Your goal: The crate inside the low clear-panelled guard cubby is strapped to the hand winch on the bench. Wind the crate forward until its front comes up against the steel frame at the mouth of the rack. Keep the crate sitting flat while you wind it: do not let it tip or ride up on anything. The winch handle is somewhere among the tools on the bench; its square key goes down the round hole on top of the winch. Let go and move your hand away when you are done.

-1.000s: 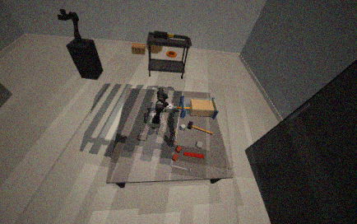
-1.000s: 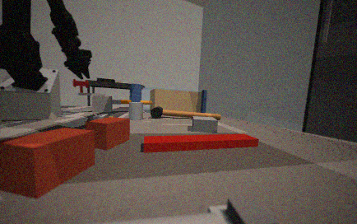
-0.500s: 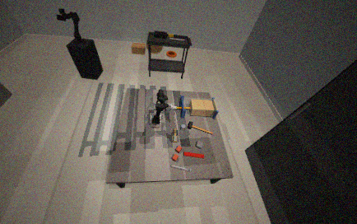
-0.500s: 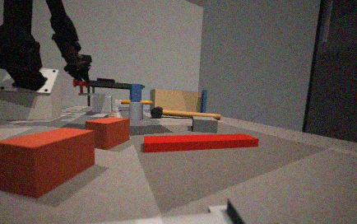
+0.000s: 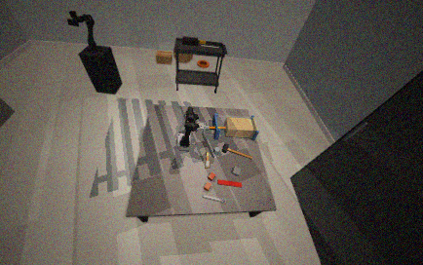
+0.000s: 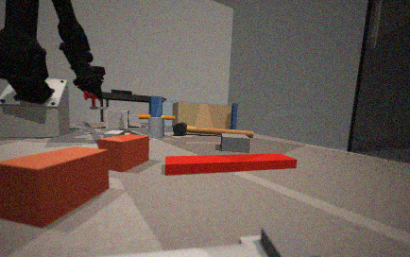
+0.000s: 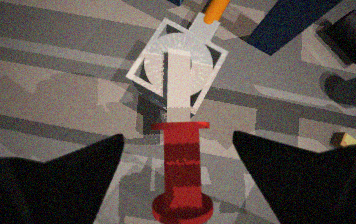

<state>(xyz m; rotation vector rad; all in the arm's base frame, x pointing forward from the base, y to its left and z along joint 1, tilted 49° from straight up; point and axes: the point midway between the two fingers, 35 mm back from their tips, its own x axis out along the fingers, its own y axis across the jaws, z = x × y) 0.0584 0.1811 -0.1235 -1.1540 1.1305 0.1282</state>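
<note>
My gripper tip is 1 cm to the left of the red knob and 1 cm past it. From my gripper tip the other things lie so: winch handle (3 cm below, 2 cm ahead, 1 cm to the left); grey winch (10 cm below, 6 cm ahead, 4 cm to the left); blue frame (23 cm ahead, 7 cm to the left, 3 cm below).
</note>
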